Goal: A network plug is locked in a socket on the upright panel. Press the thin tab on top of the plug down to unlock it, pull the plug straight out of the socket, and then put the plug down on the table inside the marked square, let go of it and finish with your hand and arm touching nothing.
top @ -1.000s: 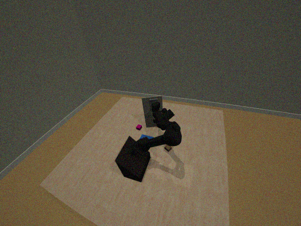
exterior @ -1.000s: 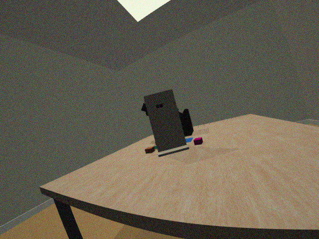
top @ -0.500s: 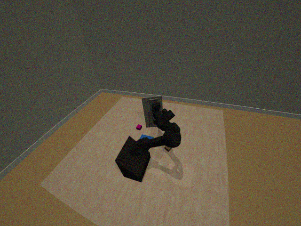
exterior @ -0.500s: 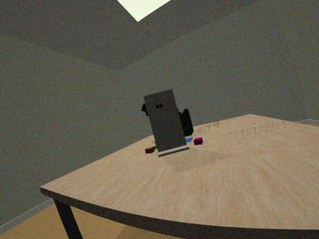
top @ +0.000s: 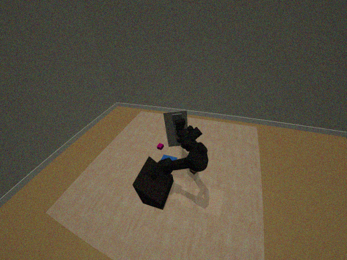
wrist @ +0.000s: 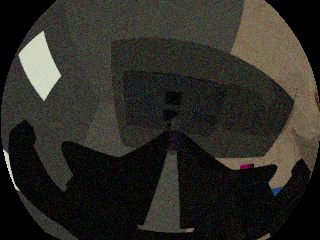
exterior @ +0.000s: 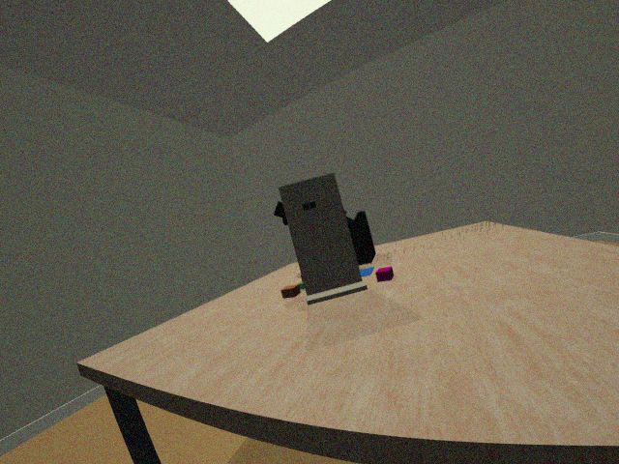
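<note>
Now: the blue marked square 15 cm behind my gripper tip, 4 cm to the left of it and 26 cm below it. The rest, counted from my gripper tip: network plug (1 cm ahead); grey upright panel (5 cm ahead, 2 cm to the left, 10 cm below).
</note>
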